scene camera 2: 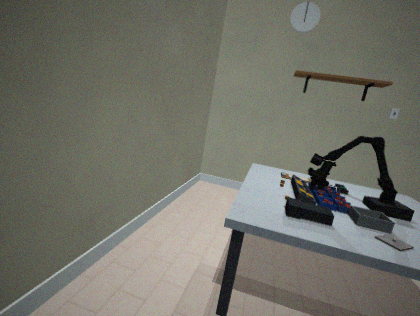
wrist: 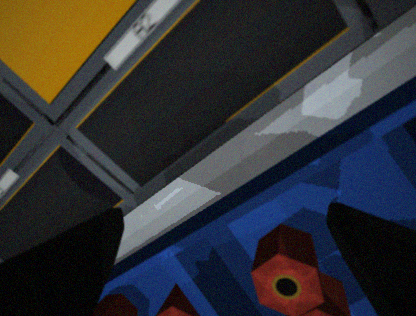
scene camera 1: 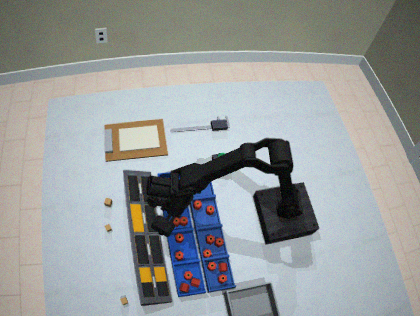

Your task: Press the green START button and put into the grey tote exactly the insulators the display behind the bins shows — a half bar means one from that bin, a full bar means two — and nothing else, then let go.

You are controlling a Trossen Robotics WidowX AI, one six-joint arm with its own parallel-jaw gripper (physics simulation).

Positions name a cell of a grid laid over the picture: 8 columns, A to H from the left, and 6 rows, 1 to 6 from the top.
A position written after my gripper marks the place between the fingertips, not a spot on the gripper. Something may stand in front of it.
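Scene camera 1 gives me a sight of my gripper (scene camera 1: D5). That same gripper is visible to me in the wrist view (wrist: E5) too.
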